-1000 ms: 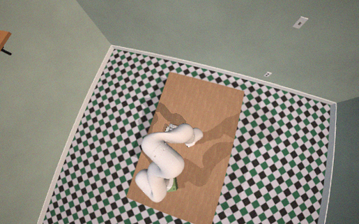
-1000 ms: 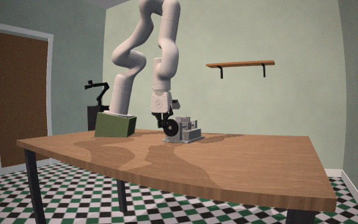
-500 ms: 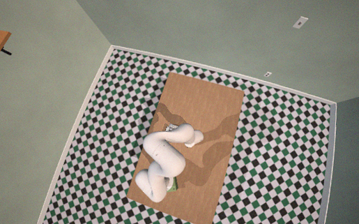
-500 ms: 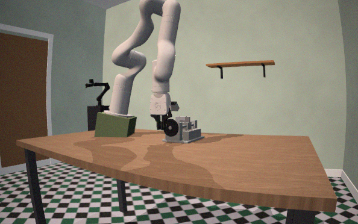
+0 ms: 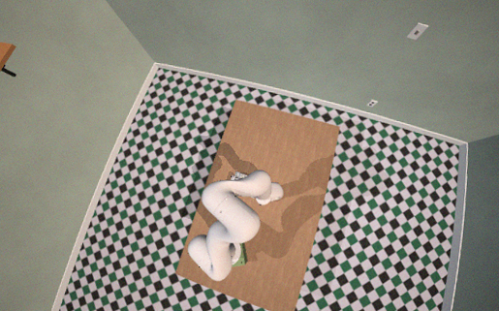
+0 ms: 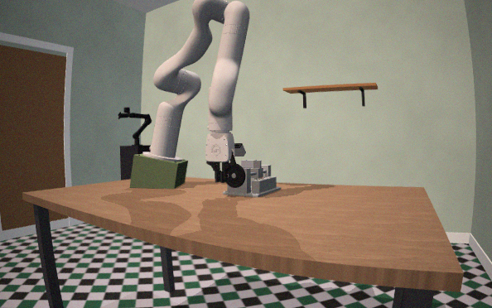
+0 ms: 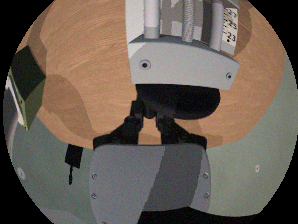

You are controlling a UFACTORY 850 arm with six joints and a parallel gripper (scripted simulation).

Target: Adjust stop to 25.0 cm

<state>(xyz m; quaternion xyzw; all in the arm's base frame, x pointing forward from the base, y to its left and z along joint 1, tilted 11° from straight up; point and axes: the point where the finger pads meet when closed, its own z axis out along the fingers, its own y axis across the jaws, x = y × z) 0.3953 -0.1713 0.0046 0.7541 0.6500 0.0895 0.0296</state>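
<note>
Right now my hand is 20 mm to the right of the handwheel and 10 mm short of it.
</note>
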